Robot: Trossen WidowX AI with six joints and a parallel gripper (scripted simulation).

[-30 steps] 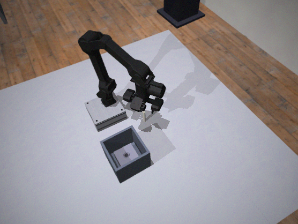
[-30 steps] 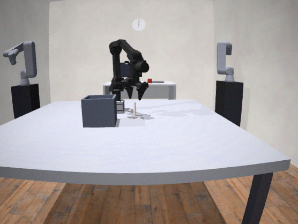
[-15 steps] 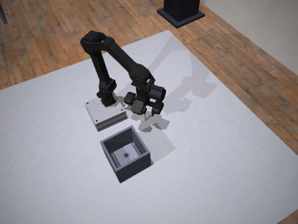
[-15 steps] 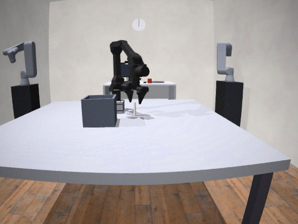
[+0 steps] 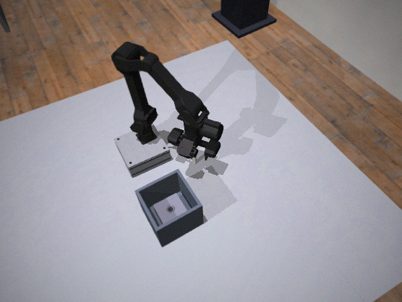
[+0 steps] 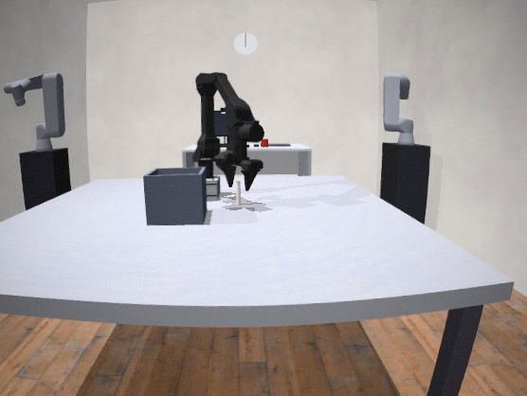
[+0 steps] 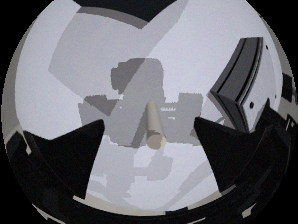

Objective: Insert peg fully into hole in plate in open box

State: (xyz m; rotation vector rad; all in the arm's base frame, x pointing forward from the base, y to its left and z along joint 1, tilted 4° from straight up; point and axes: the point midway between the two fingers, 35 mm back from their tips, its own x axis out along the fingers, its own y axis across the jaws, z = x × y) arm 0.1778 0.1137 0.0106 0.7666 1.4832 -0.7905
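My gripper is now 5 cm above the pale peg. The rest, counted from my hand: grey plate: 14 cm ahead, 19 cm to the right, 4 cm below.
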